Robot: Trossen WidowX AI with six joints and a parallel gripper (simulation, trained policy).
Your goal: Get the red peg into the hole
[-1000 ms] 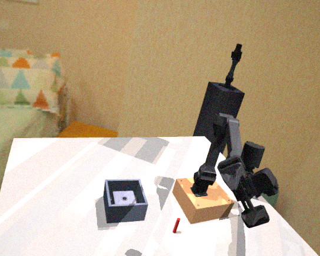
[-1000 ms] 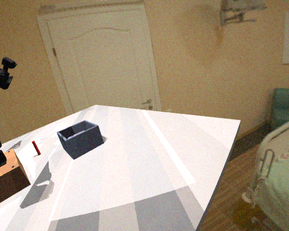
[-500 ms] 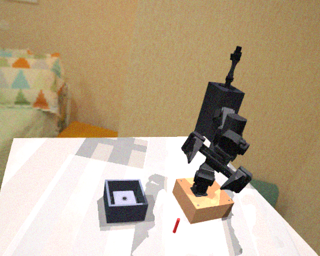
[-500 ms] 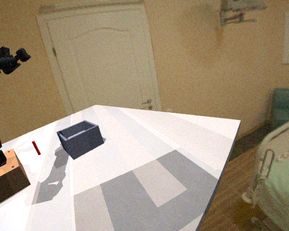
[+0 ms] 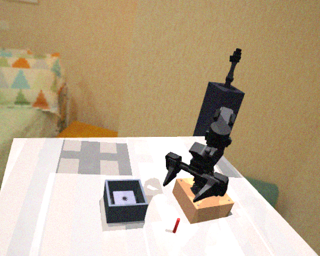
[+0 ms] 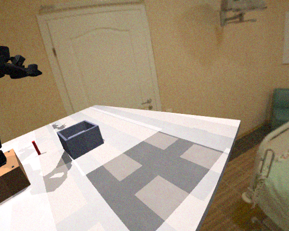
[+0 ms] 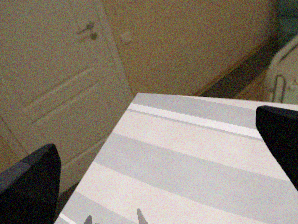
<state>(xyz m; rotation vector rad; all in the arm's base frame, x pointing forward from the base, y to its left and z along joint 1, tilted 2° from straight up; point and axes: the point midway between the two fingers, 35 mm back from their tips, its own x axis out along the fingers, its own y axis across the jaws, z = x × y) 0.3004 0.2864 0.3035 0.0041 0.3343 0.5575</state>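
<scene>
Now: gripper tip 360 mm above the red peg, 170 mm to the left of it and 170 mm past it. Round my gripper tip: dark box (370 mm below, 340 mm to the right, 20 mm ahead); light grey plate (350 mm below, 340 mm to the right, 20 mm ahead).
</scene>
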